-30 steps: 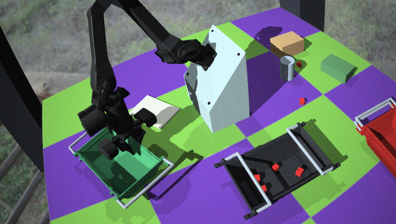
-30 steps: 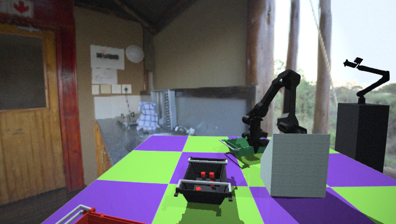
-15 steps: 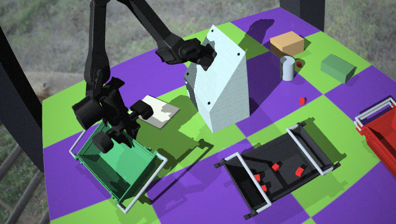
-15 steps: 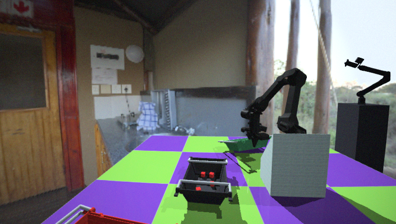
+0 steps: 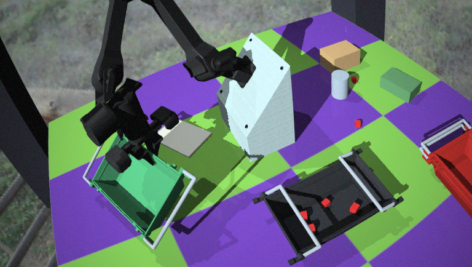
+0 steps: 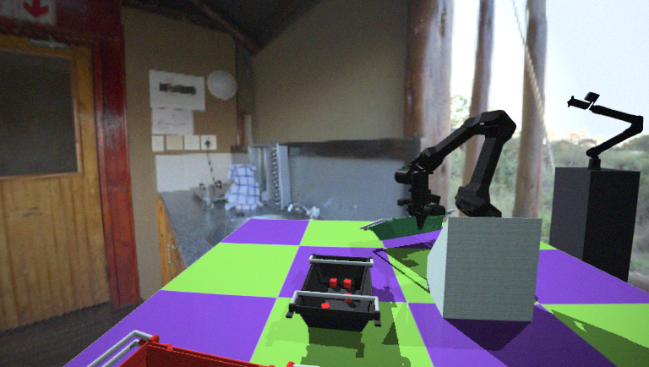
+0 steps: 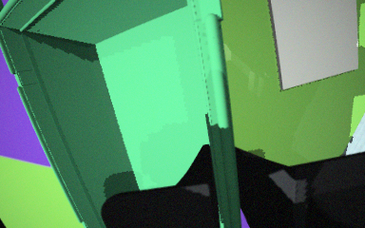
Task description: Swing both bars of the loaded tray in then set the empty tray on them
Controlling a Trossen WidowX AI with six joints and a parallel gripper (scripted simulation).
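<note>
My gripper tip is 6 cm to the left of the green tray and 4 cm short of it. From my gripper tip the other things lie so: white sheet (15 cm behind, 9 cm to the left, 8 cm below); orange box (66 cm to the left, 22 cm behind, 6 cm below); grey cylinder (56 cm to the left, 9 cm behind, 5 cm below).
</note>
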